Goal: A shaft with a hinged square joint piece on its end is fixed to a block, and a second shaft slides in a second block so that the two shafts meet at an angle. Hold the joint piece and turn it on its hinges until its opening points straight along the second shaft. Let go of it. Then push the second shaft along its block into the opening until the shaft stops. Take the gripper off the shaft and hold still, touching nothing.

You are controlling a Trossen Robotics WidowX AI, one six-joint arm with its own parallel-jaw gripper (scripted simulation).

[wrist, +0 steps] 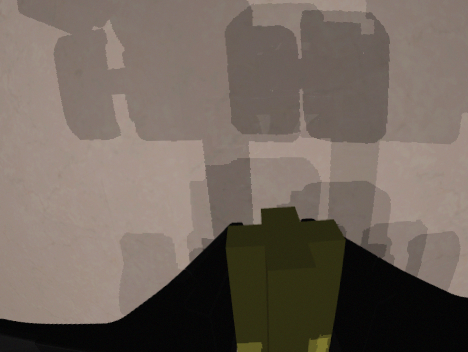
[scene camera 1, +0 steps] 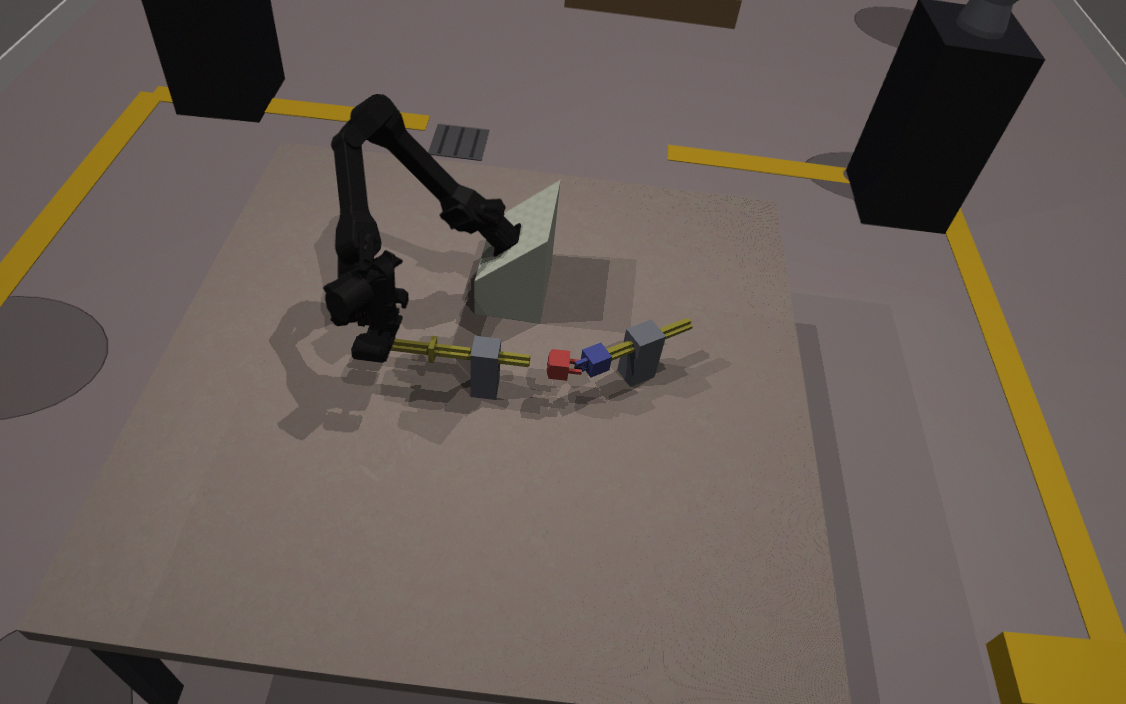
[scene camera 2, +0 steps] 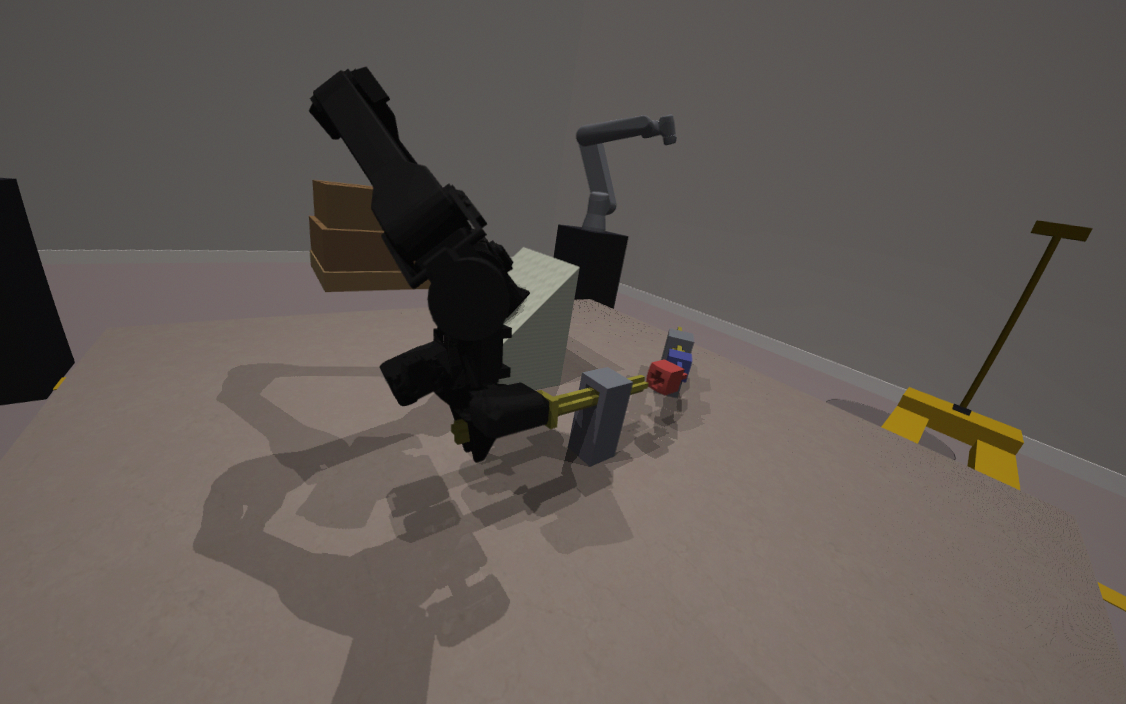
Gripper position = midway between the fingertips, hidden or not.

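Observation:
Scene camera 2 shows the gripper (scene camera 2: 474,455) together with a yellow shaft (scene camera 2: 563,404). In the wrist view, the shaft (wrist: 284,274) and the gripper (wrist: 271,232) both appear. Scene camera 1 also shows the gripper (scene camera 1: 383,356).

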